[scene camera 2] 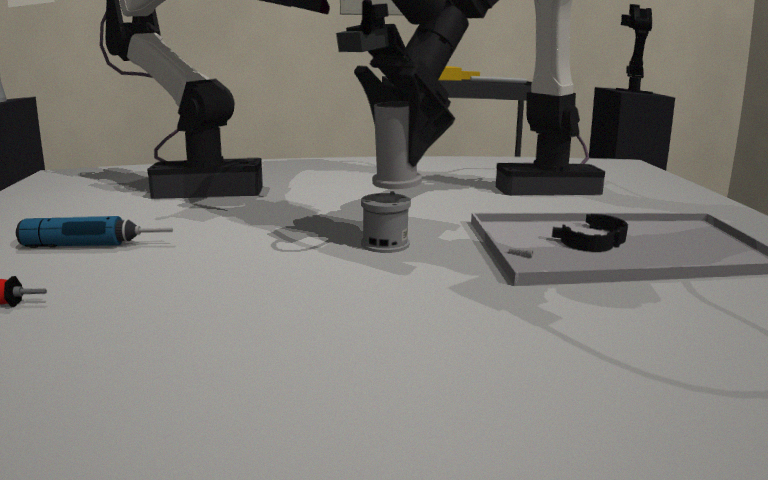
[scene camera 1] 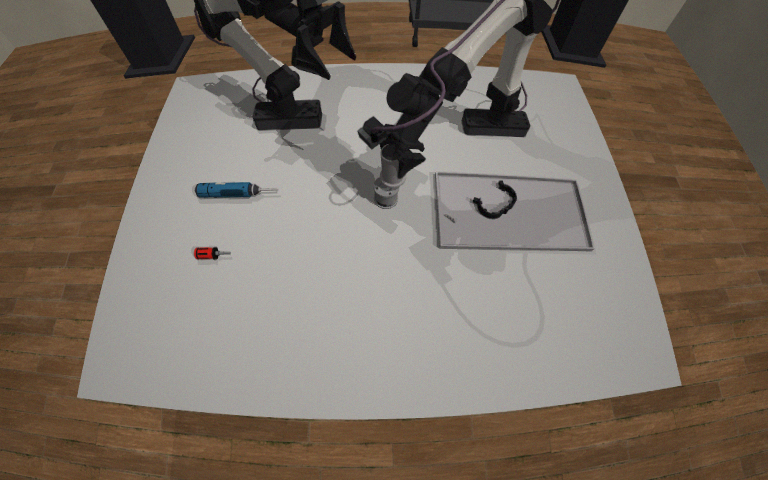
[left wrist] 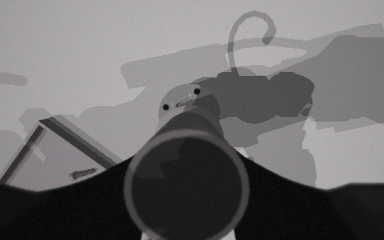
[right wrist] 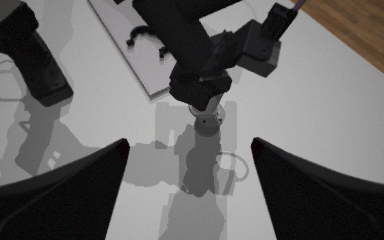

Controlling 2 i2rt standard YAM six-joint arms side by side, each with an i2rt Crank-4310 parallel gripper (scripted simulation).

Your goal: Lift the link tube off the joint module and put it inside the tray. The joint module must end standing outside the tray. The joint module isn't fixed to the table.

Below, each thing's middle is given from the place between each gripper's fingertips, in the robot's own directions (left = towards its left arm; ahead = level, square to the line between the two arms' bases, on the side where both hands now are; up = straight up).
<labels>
Right now the joint module point(scene camera 2: 385, 224) is 80 mm below my left hand, 10 mm to the right of it and 10 mm ahead of it. Round my left hand: black clamp ring point(scene camera 2: 618, 228) 280 mm to the left, 100 mm below, 20 mm ahead; then grey link tube point(scene camera 2: 394, 171) 20 mm above.
Right now my right hand point(scene camera 1: 343, 67) is 180 mm above the grey link tube, 120 mm to the right of it and 120 mm short of it. The rest, counted from my right hand: black clamp ring 400 mm to the left, 300 mm below, 150 mm ahead; then joint module 280 mm below, 130 mm ahead, 110 mm to the left.
</labels>
